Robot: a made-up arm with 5 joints. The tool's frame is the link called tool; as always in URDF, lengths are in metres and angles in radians. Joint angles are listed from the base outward. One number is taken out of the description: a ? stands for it. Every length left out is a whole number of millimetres.
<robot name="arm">
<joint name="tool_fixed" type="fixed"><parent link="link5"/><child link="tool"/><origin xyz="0 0.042 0.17" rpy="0 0 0"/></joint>
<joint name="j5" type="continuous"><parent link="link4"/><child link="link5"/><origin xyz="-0.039 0 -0.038" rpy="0 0 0"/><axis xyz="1 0 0"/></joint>
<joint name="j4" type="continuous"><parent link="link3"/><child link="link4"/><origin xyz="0 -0.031 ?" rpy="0 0 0"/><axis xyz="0 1 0"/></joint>
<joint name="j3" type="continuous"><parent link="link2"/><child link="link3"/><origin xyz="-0.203 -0.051 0" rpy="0 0 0"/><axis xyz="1 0 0"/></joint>
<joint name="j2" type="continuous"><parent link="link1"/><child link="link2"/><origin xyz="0 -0.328 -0.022" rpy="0 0 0"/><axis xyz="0 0 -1"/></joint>
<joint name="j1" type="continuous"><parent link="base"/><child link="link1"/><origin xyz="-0.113 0 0.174" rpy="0 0 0"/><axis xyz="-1 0 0"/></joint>
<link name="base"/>
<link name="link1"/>
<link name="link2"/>
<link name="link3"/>
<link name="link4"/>
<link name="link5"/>
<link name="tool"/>
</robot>
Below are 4 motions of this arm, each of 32 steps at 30 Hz.
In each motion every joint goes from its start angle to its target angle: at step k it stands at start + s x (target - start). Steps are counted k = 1, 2, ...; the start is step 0. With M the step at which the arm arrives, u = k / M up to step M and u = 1 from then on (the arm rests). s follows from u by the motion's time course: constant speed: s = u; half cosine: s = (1 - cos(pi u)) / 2; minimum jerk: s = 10 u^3 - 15 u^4 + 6 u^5.
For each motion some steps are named. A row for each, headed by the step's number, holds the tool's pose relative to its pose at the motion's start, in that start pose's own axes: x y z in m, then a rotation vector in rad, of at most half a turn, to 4 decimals.
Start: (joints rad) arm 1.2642 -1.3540 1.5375 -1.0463 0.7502
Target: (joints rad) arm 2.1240 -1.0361 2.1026 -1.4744 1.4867
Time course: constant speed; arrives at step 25
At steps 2, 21, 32:
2: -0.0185 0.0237 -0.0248 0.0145 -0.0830 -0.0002
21: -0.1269 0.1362 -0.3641 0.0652 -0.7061 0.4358
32: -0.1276 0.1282 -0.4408 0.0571 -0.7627 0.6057

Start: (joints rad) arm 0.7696 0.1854 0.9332 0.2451 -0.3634
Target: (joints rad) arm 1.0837 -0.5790 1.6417 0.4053 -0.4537
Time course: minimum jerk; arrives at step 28
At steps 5, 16, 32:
5: 0.0030 -0.0064 0.0087 0.0075 0.0212 0.0343
16: 0.0891 -0.0575 0.1290 0.1206 0.4106 0.4358
32: 0.1720 -0.0505 0.1871 0.2110 0.7248 0.5979

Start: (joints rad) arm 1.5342 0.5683 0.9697 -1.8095 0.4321
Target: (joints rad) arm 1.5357 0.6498 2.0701 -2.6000 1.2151
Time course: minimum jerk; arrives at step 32
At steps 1, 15, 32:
1: -0.0001 0.0000 0.0000 0.0001 -0.0004 -0.0002
15: -0.0944 -0.0292 -0.0157 0.1285 -0.5603 -0.1495
32: -0.1905 -0.0308 -0.0793 0.0150 -1.1798 -0.0358

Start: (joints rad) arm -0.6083 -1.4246 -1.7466 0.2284 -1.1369
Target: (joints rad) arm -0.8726 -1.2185 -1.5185 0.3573 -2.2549
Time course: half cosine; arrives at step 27
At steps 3, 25, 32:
3: 0.0004 0.0038 0.0035 -0.0243 0.0089 0.0085
25: -0.0233 0.0847 0.0771 -0.7447 0.1089 0.3659
32: -0.0240 0.0850 0.0778 -0.7540 0.1076 0.3714

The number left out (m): 0.059
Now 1 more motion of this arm.
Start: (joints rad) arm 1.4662 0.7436 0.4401 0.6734 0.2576
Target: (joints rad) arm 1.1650 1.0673 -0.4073 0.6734 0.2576
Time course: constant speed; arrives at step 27
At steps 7, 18, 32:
7: 0.0113 0.0304 -0.0265 -0.0677 -0.0212 -0.1791
18: 0.0474 0.0815 -0.0660 -0.1871 -0.0029 -0.4682
32: 0.0928 0.1207 -0.0976 -0.3014 0.0598 -0.7016

